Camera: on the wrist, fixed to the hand. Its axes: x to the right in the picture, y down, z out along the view.
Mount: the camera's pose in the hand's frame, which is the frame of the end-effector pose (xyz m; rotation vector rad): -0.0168 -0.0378 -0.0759 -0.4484 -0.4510 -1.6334
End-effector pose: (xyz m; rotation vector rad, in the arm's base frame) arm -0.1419 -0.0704 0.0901 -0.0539 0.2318 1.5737
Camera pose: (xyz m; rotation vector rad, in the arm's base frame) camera -0.1125 -0.1007 0.0147 -0.1776 -0.4606 -0.0481
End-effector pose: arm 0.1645 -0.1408 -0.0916 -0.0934 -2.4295 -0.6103
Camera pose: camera 0.2124 -0.2071 -0.0638 -1.5174 1.8073 1.5630
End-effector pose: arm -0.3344 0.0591 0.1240 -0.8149 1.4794 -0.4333
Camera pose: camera -0.4013 0.0294 0.1701 -2.2405 0.1817 -1.0028
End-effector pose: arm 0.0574 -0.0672 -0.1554 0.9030 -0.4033 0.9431
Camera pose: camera 0.0739 -0.0248 -0.2289 0.7028 -0.1251 -0.8323
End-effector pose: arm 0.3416 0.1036 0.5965 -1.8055 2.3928 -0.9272
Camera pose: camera 0.3544 0.1462 0.6706 2.7608 -0.3791 -0.2076
